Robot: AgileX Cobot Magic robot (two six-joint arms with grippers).
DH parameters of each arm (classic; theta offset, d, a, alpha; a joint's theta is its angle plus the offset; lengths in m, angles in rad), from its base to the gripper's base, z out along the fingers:
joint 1: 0 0.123 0 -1.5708
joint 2: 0.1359 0 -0.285 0
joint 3: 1.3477 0 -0.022 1.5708
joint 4: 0 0.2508 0 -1.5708
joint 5: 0 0 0.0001 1.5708
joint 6: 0 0.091 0 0
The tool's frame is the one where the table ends.
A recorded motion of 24 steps. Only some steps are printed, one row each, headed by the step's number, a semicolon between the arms.
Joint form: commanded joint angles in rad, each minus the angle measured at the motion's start. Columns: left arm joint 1, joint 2, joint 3, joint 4, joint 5, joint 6; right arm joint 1, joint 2, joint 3, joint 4, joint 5, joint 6.
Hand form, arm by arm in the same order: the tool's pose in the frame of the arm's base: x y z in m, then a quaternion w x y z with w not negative. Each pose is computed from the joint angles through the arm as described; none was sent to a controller.
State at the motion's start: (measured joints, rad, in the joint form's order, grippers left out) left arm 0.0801 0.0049 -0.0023 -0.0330 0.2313 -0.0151; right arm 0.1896 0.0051 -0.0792 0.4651 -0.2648 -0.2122
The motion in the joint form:
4: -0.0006 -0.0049 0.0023 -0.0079 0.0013 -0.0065; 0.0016 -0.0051 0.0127 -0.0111 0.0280 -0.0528
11: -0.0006 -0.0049 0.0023 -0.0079 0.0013 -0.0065; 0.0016 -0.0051 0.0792 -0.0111 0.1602 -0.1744
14: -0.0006 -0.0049 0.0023 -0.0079 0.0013 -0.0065; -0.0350 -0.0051 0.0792 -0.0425 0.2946 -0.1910
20: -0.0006 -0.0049 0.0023 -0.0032 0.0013 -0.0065; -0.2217 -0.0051 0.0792 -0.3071 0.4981 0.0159
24: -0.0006 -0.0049 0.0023 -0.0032 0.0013 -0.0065; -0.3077 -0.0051 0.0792 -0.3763 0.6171 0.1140
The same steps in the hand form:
4: 0.0555 0.0036 0.1921 0.65395 -0.05018 0.75487 0.00235; 0.0475 -0.0003 0.2542 0.81461 0.03871 0.56561 0.12242
11: 0.0555 0.0036 0.1921 0.65395 -0.05018 0.75487 0.00235; 0.0548 0.0064 0.2217 0.76357 -0.02272 0.63988 0.08366
14: 0.0555 0.0036 0.1921 0.65395 -0.05018 0.75487 0.00235; 0.0555 0.0098 0.2107 0.72488 -0.05080 0.68369 0.06737
20: 0.0555 0.0037 0.1921 0.65392 -0.04881 0.75498 0.00426; 0.0556 0.0015 0.1923 0.65462 -0.01584 0.75572 -0.01068
24: 0.0555 0.0037 0.1921 0.65392 -0.04881 0.75498 0.00426; 0.0533 -0.0035 0.1816 0.60735 0.03168 0.79330 -0.02825

